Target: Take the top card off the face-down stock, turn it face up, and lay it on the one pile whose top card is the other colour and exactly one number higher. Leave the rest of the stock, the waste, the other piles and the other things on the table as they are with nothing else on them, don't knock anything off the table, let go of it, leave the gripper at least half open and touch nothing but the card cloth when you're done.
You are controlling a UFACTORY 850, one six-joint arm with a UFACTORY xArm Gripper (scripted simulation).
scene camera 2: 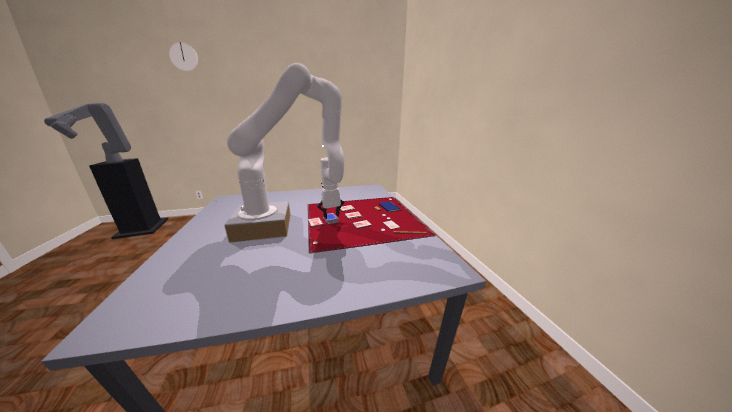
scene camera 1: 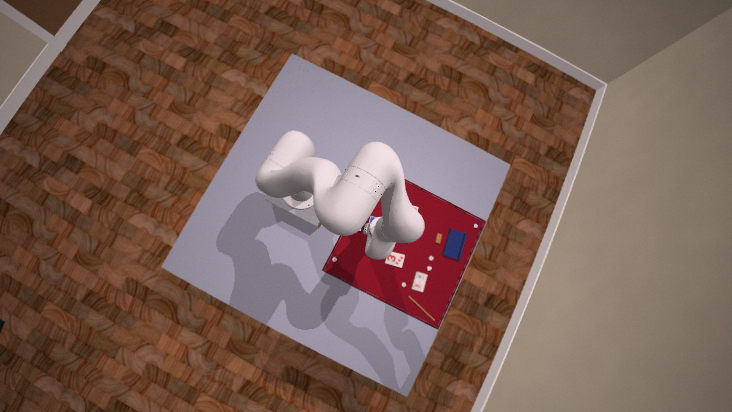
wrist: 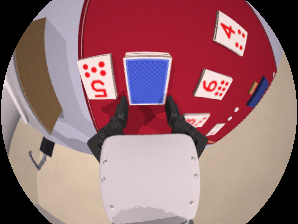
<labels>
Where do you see a card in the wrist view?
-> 96, 73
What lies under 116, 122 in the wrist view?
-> My gripper.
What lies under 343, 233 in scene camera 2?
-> A red card cloth.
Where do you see a red card cloth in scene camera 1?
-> At 375, 276
</labels>
